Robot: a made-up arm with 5 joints.
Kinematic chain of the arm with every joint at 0, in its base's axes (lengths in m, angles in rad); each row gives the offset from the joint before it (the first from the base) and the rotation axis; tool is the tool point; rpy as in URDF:
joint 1: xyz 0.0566 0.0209 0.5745 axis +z
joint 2: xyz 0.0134 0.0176 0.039 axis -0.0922 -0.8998 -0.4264
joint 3: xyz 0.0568 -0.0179 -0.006 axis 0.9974 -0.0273 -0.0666
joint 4: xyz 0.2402 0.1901 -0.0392 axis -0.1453 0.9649 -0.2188
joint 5: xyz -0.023 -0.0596 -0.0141 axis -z
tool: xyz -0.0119 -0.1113 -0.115 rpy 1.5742 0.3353 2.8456
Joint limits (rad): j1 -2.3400..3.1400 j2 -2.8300..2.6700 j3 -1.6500..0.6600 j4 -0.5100..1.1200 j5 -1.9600..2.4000
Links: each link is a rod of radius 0.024 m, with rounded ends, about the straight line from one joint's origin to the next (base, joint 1, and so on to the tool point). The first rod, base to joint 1, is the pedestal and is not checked.
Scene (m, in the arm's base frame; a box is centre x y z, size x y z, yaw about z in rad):
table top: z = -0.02
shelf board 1: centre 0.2 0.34 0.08 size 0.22 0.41 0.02 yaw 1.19
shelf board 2: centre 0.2 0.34 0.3 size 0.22 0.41 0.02 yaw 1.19
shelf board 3: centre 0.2 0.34 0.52 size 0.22 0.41 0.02 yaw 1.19
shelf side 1: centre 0 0.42 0.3 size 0.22 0.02 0.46 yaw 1.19
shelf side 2: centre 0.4 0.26 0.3 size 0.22 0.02 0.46 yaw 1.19
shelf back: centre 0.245 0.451 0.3 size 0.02 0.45 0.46 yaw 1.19
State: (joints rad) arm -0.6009 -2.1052 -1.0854 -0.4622 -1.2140
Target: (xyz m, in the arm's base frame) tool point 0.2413 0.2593 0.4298
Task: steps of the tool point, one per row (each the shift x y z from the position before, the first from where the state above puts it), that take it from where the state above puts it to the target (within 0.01 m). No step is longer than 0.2 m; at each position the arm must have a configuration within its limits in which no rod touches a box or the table.
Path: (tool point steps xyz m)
1: 0.0550 -0.1337 -0.0721
2: 0.1072 -0.0882 -0.0101
3: 0.1092 -0.0233 0.0452
4: 0.0659 0.0265 0.0785
5: 0.0045 0.0421 0.0829
6: 0.0461 0.0659 -0.0066
7: 0.0152 0.0872 0.0066

